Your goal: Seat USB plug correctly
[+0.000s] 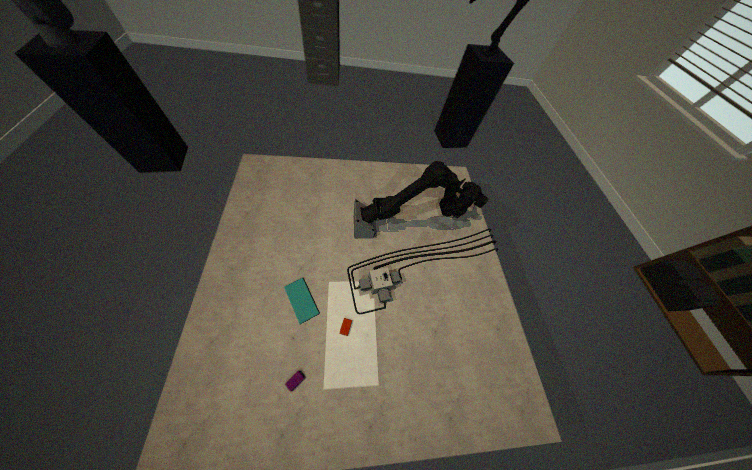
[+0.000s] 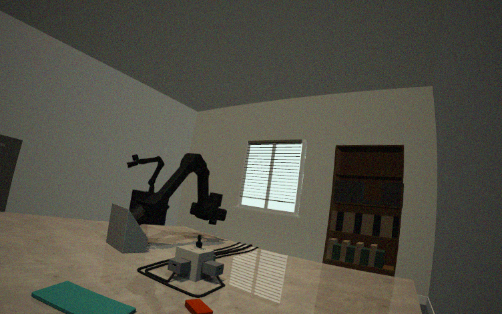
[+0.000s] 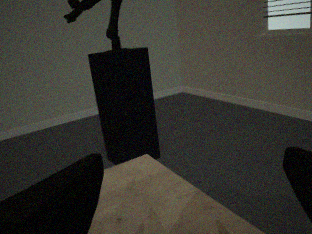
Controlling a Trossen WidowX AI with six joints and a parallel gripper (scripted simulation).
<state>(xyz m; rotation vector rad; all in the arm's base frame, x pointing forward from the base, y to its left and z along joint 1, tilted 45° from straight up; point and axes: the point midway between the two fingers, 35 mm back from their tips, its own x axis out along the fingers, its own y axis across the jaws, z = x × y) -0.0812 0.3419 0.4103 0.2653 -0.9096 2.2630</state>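
Now: gripper tip 530 mm to the left of the dark USB plug, 390 mm short of it and 50 mm above it. From my gripper tip the other things lie so: teal flat block: 860 mm to the right, 410 mm ahead, 140 mm below; purple block: 880 mm to the right, 680 mm ahead, 140 mm below; orange block: 700 mm to the right, 540 mm ahead, 140 mm below.
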